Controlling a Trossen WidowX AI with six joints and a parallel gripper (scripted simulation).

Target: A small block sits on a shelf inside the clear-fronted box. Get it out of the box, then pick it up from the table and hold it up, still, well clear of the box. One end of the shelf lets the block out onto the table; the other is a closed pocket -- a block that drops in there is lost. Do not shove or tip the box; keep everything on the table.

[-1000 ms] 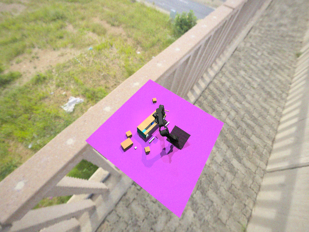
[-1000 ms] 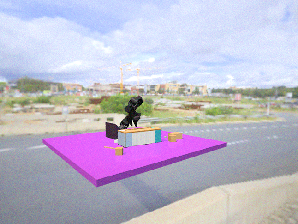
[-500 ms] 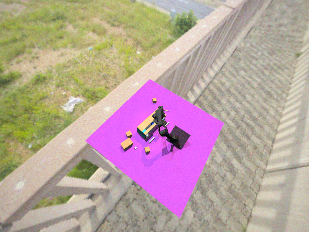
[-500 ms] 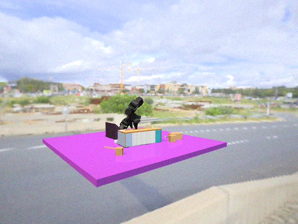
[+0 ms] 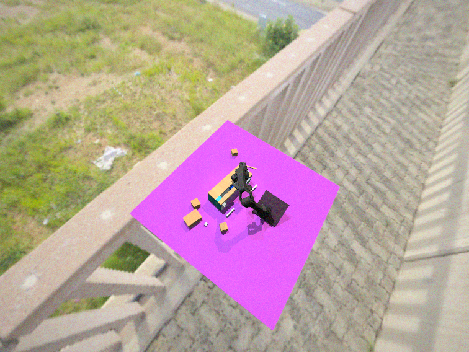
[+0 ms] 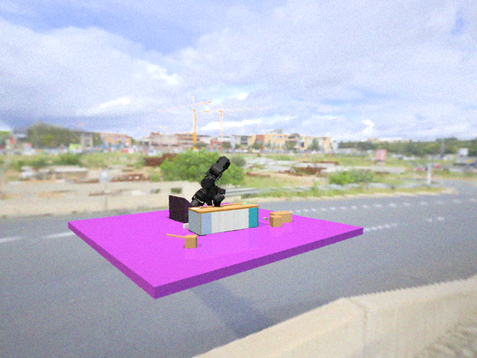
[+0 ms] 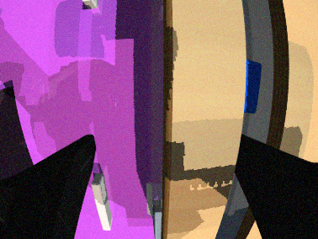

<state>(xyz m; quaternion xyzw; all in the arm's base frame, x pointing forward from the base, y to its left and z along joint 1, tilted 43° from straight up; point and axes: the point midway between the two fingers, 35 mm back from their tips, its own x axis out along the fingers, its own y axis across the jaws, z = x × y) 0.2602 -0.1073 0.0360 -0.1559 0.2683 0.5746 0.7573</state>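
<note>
The blue block is 5 cm ahead of my gripper tip, 2 cm to the left of it and 1 cm below it. From my gripper tip the other things lie so: thin orange stick: 29 cm to the right, 9 cm below, 3 cm ahead.
</note>
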